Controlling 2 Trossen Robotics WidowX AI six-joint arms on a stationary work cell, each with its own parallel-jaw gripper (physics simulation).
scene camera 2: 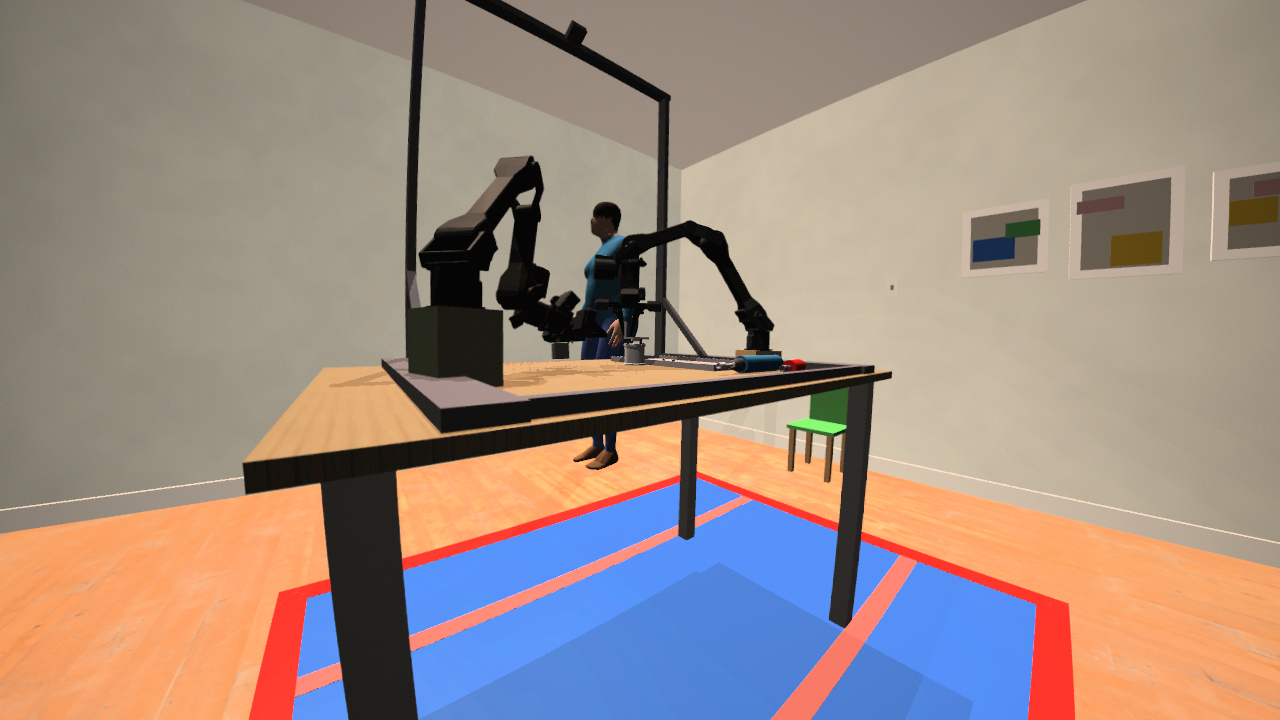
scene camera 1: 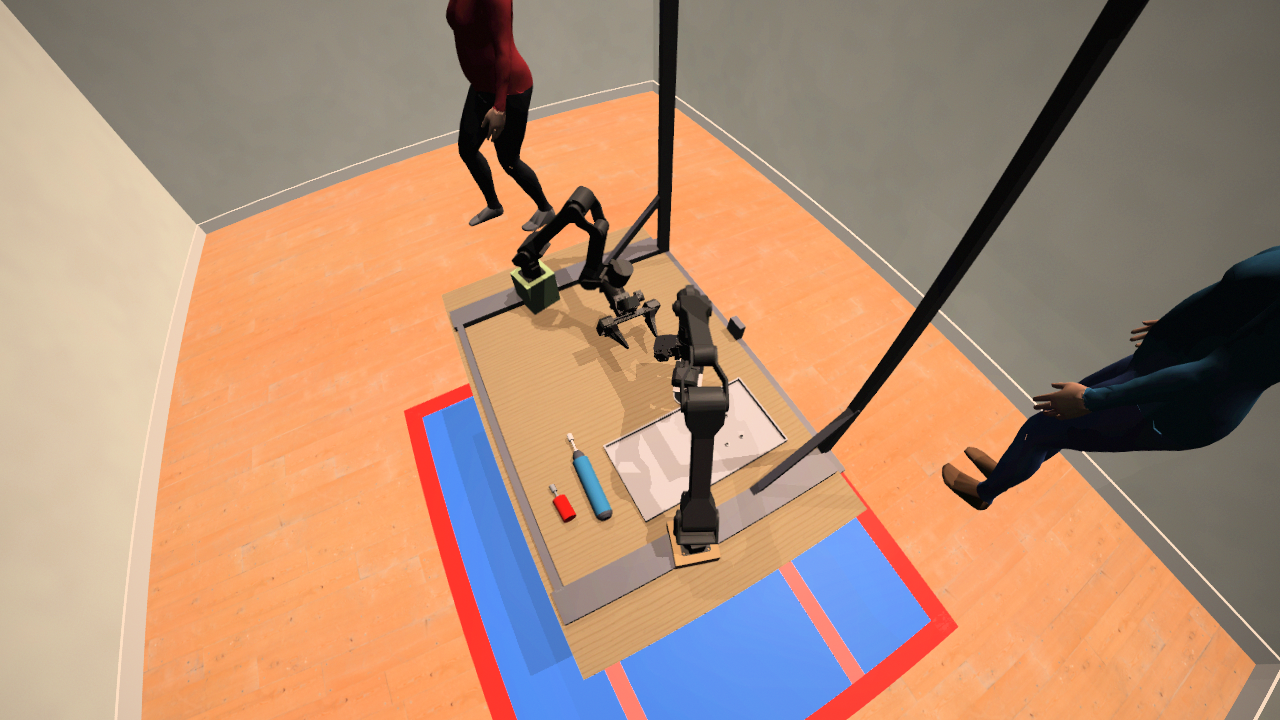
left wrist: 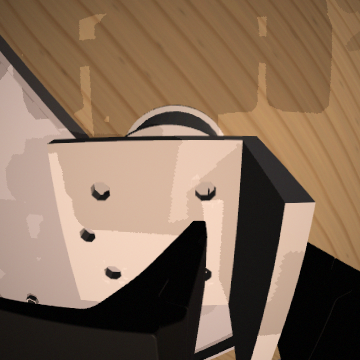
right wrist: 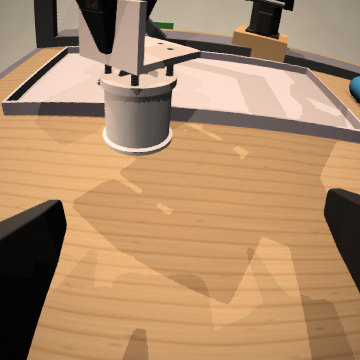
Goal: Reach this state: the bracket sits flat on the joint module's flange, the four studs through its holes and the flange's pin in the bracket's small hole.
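Places are measured from the left arm's base along level axes (x right, y back, z down), in millimetres.
Pixels of known places: left gripper, fingertip midpoint: (scene camera 2: 627, 335) (left wrist: 230, 232) (right wrist: 116, 50); right gripper, fingertip midpoint: (scene camera 2: 595, 337) (scene camera 1: 642, 342) (right wrist: 198, 208); left arm's base at its link origin: (scene camera 2: 758, 350) (scene camera 1: 693, 539) (right wrist: 262, 32); right arm's base at its link origin: (scene camera 1: 532, 272).
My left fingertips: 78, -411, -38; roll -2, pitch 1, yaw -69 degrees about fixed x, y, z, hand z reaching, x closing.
For each thing: its top centre in the pictures, then the offset to it from my left fingertips, as dx, dy, dz. "spot": a spot on its surface instead.
- joint module at its top centre: (right wrist: 138, 56) (scene camera 2: 634, 339) -8, +20, +10
- shallow pale tray at its top centre: (right wrist: 191, 70) (scene camera 1: 697, 442) (scene camera 2: 680, 358) -11, +171, +68
- blue driver at a spot on its surface: (scene camera 1: 590, 483) spot: -287, +239, +43
- red driver at its top centre: (scene camera 1: 559, 499) (scene camera 2: 790, 360) -365, +265, +50
- small black block at its top centre: (scene camera 1: 737, 322) (scene camera 2: 560, 343) +189, -160, +27
The pale L-shaped bracket (left wrist: 140, 210) (right wrist: 131, 37) stands over the joint module (right wrist: 137, 117) (scene camera 2: 633, 353), its upright wall rising from a holed plate. In the right wrist view dark studs show between plate and flange, with a gap, so the plate is above the flange. Which studs are in holes, and the pin, I cannot tell. My left gripper (left wrist: 230, 232) (right wrist: 116, 50) has its fingers a little apart, one on each side of the upright wall, with a gap at the near finger; it grips nothing. My right gripper (right wrist: 198, 208) (scene camera 1: 639, 336) is wide open and empty, facing the module.
A shallow pale tray (scene camera 1: 662, 483) (right wrist: 50, 108) lies behind the module in the right wrist view, with small nuts (scene camera 1: 725, 444). A blue driver (scene camera 1: 590, 483) (scene camera 2: 760, 362) and a red driver (scene camera 1: 563, 507) (scene camera 2: 793, 364) lie beside it. A small black block (scene camera 1: 735, 326) is near the table edge.
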